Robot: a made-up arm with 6 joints. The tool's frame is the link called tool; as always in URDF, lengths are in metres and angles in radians.
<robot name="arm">
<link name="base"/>
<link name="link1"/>
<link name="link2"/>
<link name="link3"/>
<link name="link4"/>
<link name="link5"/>
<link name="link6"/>
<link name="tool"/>
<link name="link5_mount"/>
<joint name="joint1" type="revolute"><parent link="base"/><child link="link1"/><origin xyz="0 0 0.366" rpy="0 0 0"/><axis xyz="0 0 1"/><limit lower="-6.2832" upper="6.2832" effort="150" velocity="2.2"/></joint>
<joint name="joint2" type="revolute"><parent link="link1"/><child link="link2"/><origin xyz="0 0 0" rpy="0 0 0"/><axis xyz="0 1 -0.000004"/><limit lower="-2.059" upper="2.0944" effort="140" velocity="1.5"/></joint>
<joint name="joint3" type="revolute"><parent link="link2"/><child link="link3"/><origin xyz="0.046 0 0.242" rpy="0 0 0"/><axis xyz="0 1 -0.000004"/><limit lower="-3.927" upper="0.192" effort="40" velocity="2.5"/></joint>
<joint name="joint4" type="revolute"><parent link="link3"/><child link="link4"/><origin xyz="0.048 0 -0.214" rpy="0 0 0"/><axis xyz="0 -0.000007 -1"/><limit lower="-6.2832" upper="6.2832" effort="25" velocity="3.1"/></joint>
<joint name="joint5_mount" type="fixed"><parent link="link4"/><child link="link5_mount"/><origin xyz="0 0 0" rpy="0 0 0"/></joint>
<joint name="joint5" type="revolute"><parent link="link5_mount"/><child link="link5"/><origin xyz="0 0 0" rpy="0 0 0"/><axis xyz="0 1 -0.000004"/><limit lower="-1.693" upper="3.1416" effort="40" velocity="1.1"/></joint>
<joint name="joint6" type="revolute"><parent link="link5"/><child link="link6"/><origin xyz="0.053 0 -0.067" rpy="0 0 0"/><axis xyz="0 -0.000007 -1"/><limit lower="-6.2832" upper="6.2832" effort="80" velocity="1"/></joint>
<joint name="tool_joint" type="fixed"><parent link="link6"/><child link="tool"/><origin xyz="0 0 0" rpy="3.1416 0 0"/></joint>
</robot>
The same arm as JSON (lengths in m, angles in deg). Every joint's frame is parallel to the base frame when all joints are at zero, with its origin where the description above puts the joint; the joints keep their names.
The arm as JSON. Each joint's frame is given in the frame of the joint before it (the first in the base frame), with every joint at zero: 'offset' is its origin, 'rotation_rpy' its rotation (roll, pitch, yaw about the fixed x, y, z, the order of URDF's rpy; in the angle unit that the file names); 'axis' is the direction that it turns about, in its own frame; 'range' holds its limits. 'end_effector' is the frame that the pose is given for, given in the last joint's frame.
{"length_unit": "m", "angle_unit": "deg", "chain": [{"id": "joint1", "offset": [0.0, 0.0, 0.366], "rotation_rpy": [0.0, 0.0, 0.0], "axis": [0.0, 0.0, 1.0], "range": [-360.0, 360.0]}, {"id": "joint2", "offset": [0.0, 0.0, 0.0], "rotation_rpy": [0.0, 0.0, 0.0], "axis": [0.0, 1.0, 0.0], "range": [-117.97, 120.0]}, {"id": "joint3", "offset": [0.046, 0.0, 0.242], "rotation_rpy": [0.0, 0.0, 0.0], "axis": [0.0, 1.0, 0.0], "range": [-225.0, 11.0]}, {"id": "joint4", "offset": [0.048, 0.0, -0.214], "rotation_rpy": [0.0, 0.0, 0.0], "axis": [0.0, 0.0, -1.0], "range": [-360.0, 360.0]}, {"id": "joint5", "offset": [0.0, 0.0, 0.0], "rotation_rpy": [0.0, 0.0, 0.0], "axis": [0.0, 1.0, 0.0], "range": [-97.0, 180.0]}, {"id": "joint6", "offset": [0.053, 0.0, -0.067], "rotation_rpy": [0.0, 0.0, 0.0], "axis": [0.0, 0.0, -1.0], "range": [-360.0, 360.0]}], "end_effector": {"offset": [0.0, 0.0, 0.0], "rotation_rpy": [-180.0, 0.0, 0.0]}}
